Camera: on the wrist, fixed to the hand. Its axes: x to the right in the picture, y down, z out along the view.
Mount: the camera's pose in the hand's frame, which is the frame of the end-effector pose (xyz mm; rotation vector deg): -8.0 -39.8 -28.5 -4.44 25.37 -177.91
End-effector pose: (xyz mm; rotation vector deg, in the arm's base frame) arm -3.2 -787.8 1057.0 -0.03 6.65 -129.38
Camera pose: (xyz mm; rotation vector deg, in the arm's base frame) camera -29.9 -754.1 1032.3 -8.42 -9.76 50.10
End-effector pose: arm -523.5 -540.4 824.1 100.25 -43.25 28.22
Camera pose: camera -499.9 -504.0 800.0 42.37 124.25 -69.59
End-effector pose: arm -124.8 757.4 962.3 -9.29 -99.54 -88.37
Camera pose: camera -128.8 725.3 924.7 -104.22 -0.84 57.82
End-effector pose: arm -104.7 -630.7 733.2 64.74 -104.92 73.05
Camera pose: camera -64.7 -608.0 751.9 81.76 60.79 -35.66
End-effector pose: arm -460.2 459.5 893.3 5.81 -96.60 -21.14
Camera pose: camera -436.9 419.0 876.8 -129.05 -24.07 114.00
